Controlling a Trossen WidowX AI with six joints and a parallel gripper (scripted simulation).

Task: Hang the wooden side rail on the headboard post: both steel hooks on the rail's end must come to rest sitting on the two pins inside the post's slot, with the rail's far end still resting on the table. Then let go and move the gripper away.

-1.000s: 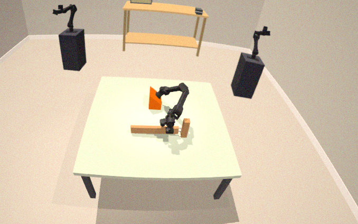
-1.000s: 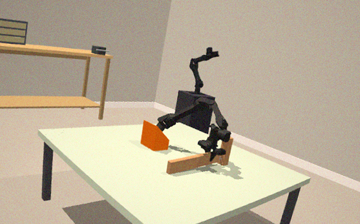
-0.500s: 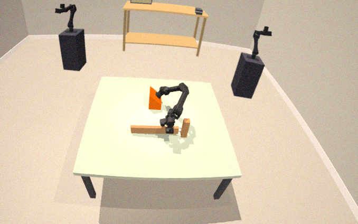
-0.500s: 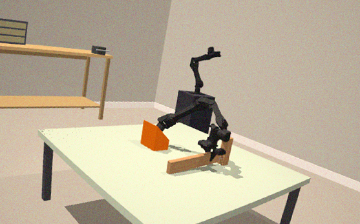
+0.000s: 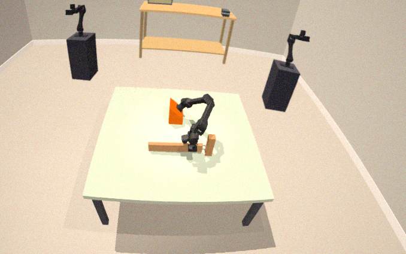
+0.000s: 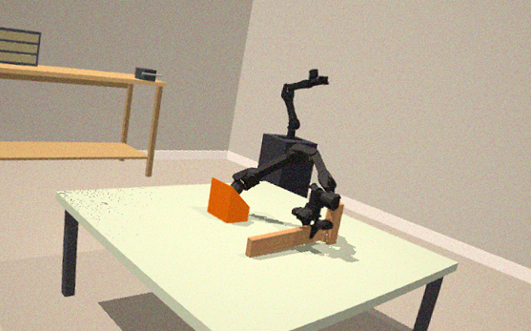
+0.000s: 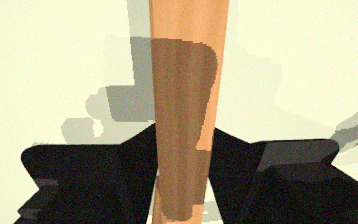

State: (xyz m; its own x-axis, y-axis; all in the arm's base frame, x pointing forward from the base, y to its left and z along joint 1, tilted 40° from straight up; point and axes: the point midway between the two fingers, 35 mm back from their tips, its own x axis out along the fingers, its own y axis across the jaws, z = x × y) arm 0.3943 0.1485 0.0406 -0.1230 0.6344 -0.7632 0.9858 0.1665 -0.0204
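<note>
The upright headboard post is 1 cm behind my gripper tip, 13 cm to the left of it and 5 cm above it.
</note>
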